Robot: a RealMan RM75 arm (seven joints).
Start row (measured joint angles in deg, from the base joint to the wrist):
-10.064, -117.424, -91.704, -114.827, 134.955, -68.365, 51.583
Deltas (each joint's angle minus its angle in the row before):
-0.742, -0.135, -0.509, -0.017, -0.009, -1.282, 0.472
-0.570, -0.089, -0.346, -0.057, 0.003, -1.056, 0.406
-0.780, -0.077, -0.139, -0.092, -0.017, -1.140, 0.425
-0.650, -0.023, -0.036, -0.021, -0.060, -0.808, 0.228
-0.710, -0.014, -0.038, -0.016, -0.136, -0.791, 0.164
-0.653, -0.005, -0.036, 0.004, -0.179, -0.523, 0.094
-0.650, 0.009, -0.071, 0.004, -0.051, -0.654, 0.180
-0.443, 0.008, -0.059, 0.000, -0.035, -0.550, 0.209
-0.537, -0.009, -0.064, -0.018, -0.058, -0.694, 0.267
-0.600, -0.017, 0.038, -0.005, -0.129, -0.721, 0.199
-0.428, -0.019, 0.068, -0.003, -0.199, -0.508, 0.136
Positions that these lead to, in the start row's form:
-10.806, -117.559, -92.213, -114.844, 134.946, -69.647, 52.055
-11.376, -117.648, -92.559, -114.901, 134.949, -70.703, 52.461
-12.156, -117.725, -92.698, -114.993, 134.932, -71.843, 52.886
-12.806, -117.748, -92.734, -115.014, 134.872, -72.651, 53.114
-13.516, -117.762, -92.772, -115.030, 134.736, -73.442, 53.278
-14.169, -117.767, -92.808, -115.026, 134.557, -73.965, 53.372
-14.819, -117.758, -92.879, -115.022, 134.506, -74.619, 53.552
-15.262, -117.750, -92.938, -115.022, 134.471, -75.169, 53.761
-15.799, -117.759, -93.002, -115.040, 134.413, -75.863, 54.028
-16.399, -117.776, -92.964, -115.045, 134.284, -76.584, 54.227
-16.827, -117.795, -92.896, -115.048, 134.085, -77.092, 54.363

